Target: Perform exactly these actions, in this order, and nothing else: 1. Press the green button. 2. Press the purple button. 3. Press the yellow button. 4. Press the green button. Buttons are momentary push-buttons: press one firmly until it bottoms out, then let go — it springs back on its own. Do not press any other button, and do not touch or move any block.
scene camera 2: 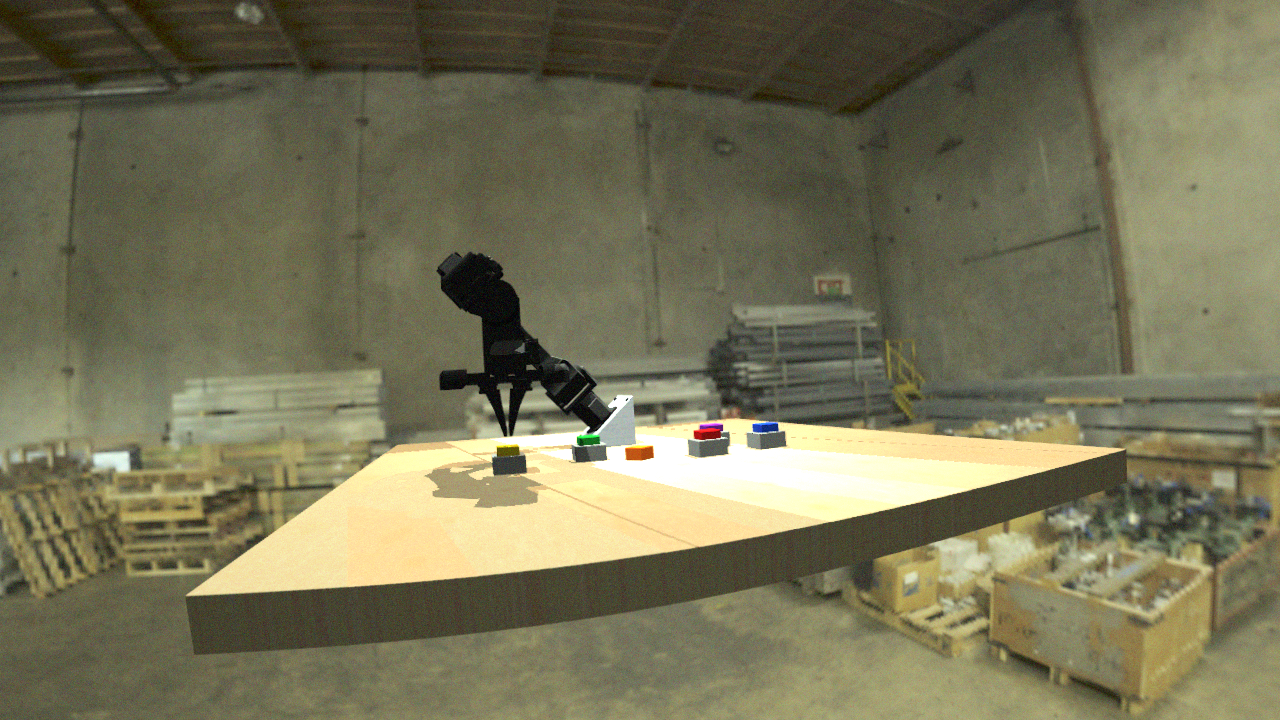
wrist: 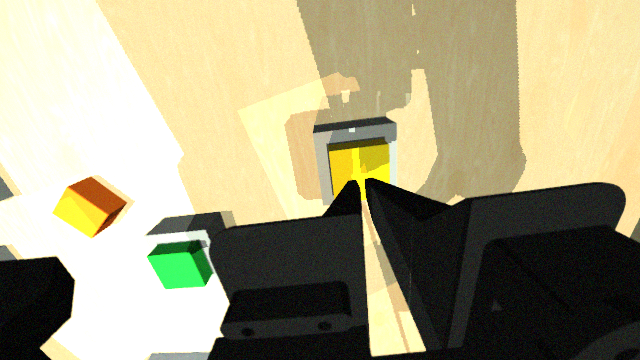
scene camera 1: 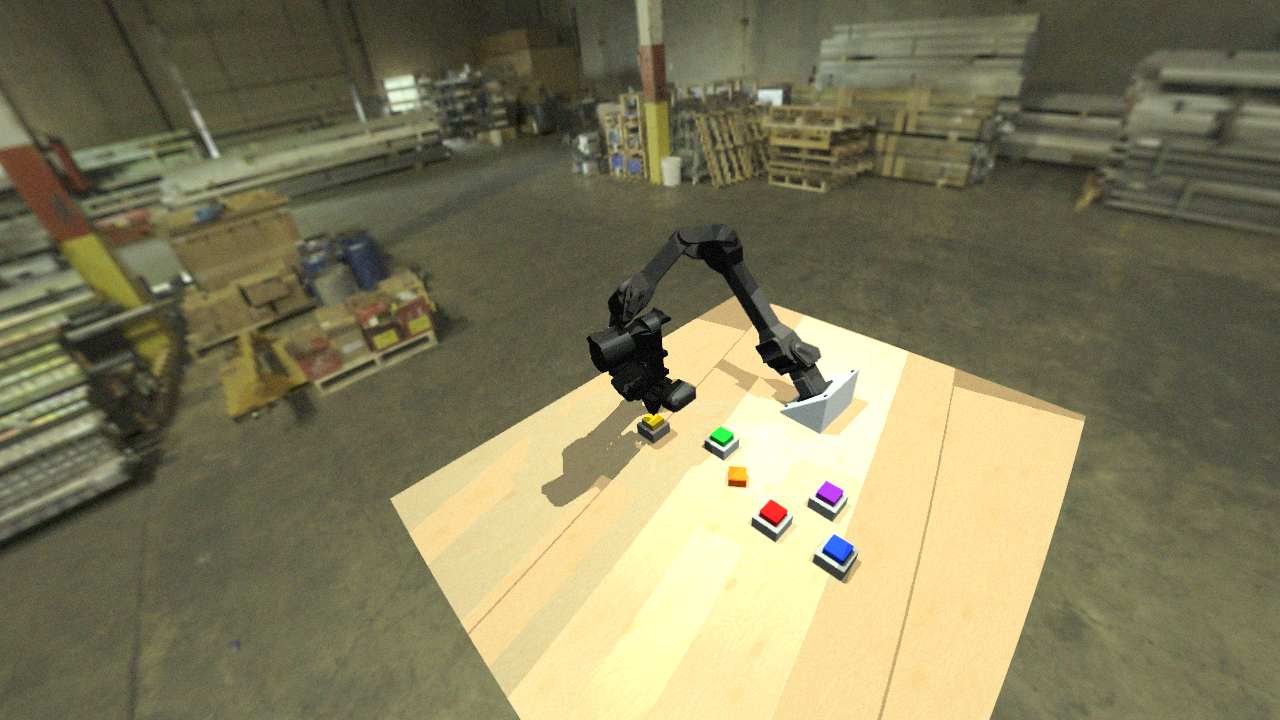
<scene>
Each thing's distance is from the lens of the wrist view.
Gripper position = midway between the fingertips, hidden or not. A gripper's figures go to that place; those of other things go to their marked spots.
my gripper [wrist: 360, 188]: 12 cm
orange block [wrist: 88, 206]: 23 cm
yellow button [wrist: 359, 160]: 12 cm
green button [wrist: 178, 265]: 19 cm
The marked spots on the yellow button and the orange block are 19 cm apart.
</scene>
